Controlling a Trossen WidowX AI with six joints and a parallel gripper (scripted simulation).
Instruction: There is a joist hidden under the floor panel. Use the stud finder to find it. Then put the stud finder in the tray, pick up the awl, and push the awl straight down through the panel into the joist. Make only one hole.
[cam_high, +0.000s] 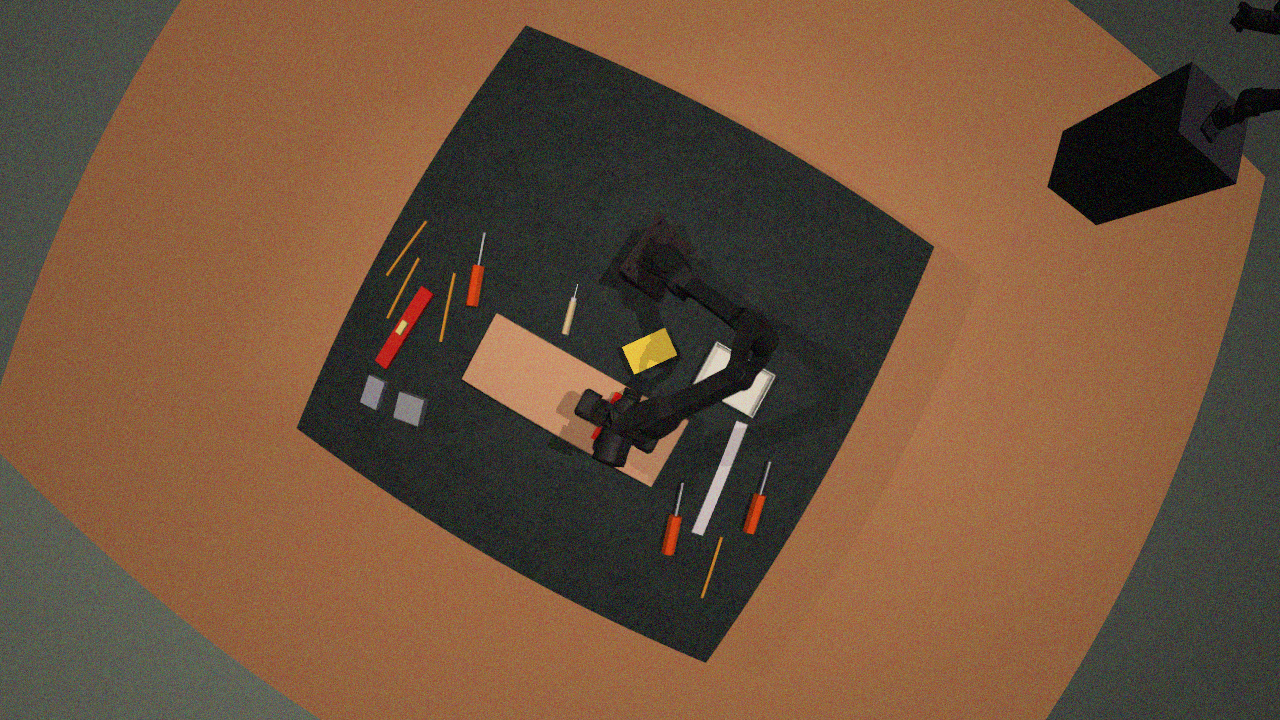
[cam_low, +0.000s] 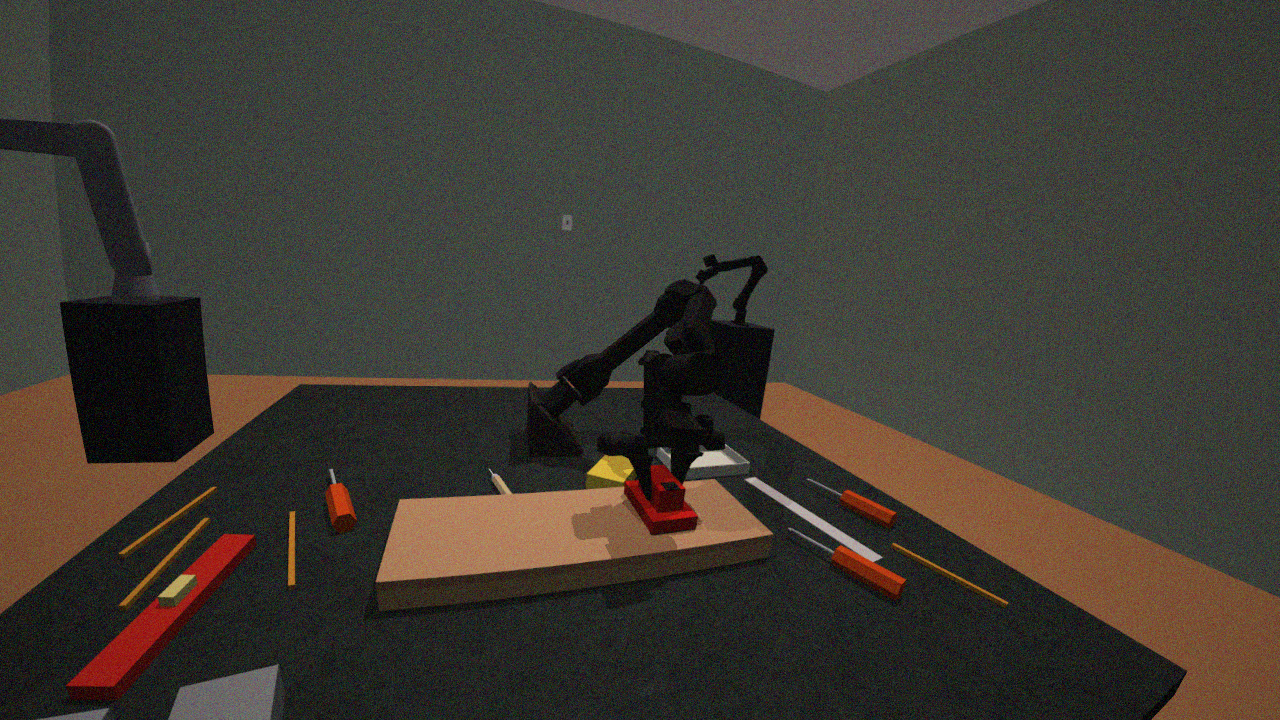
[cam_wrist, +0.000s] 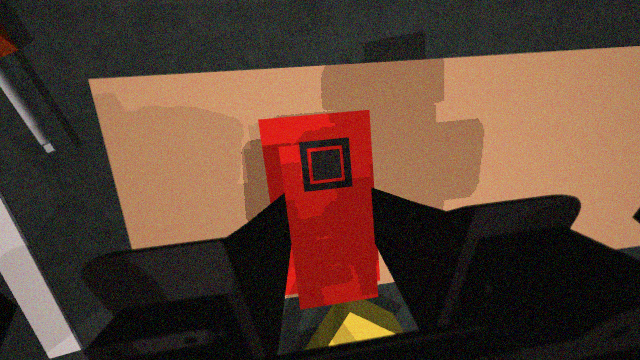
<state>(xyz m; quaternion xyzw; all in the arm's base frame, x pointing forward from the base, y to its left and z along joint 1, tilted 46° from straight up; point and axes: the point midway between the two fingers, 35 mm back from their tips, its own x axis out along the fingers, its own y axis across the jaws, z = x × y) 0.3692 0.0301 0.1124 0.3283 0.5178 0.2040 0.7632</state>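
My gripper tip is now 220 mm past the white tray, 210 mm to the right of it and 50 mm above it. Round my gripper tip: yellow block: 190 mm behind, 10 mm to the right, 50 mm below; then red stud finder: 10 mm ahead, 20 mm above; then square indicator light: 20 mm ahead, 30 mm above.
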